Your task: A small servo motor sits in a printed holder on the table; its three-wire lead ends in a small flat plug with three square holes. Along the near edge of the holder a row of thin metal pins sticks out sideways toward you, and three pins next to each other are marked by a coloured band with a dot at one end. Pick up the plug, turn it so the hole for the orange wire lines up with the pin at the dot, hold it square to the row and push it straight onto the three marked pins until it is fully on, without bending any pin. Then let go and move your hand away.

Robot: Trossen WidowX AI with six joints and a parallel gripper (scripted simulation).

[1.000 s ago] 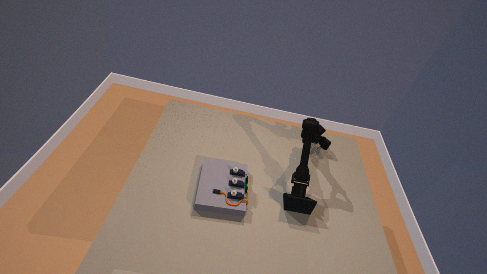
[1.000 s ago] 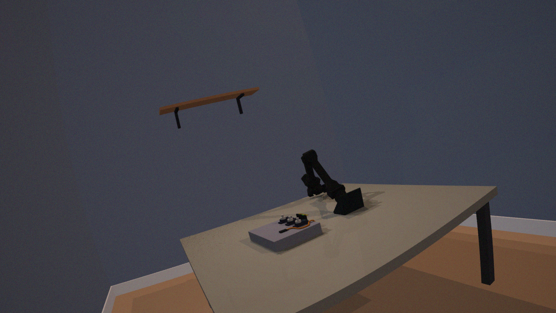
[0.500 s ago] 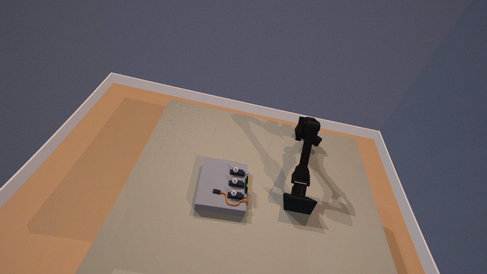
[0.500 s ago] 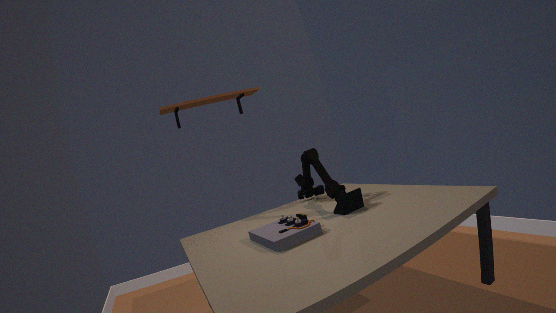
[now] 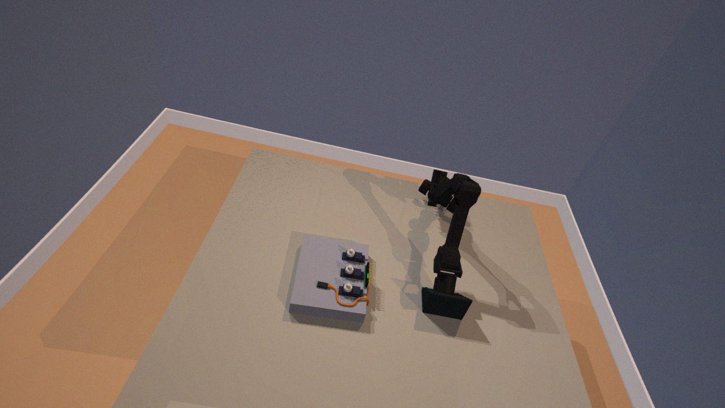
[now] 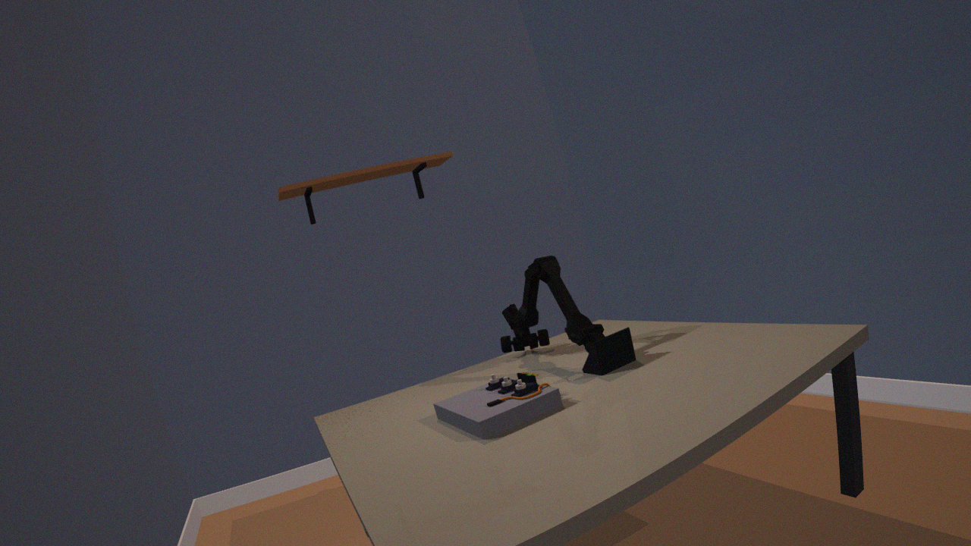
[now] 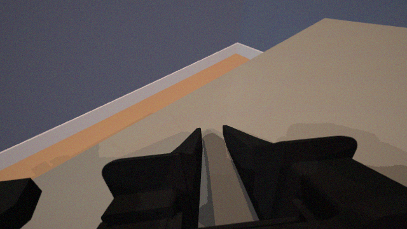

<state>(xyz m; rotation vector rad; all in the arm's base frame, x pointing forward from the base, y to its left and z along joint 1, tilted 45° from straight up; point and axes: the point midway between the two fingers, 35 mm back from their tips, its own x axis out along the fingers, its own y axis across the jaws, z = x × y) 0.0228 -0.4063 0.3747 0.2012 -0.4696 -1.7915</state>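
Right now my gripper tip is 610 mm to the right of the green band, 260 mm short of it and 70 mm below it. From my gripper tip the other things lie so: grey printed holder 620 mm to the left, 420 mm ahead, 20 mm above.
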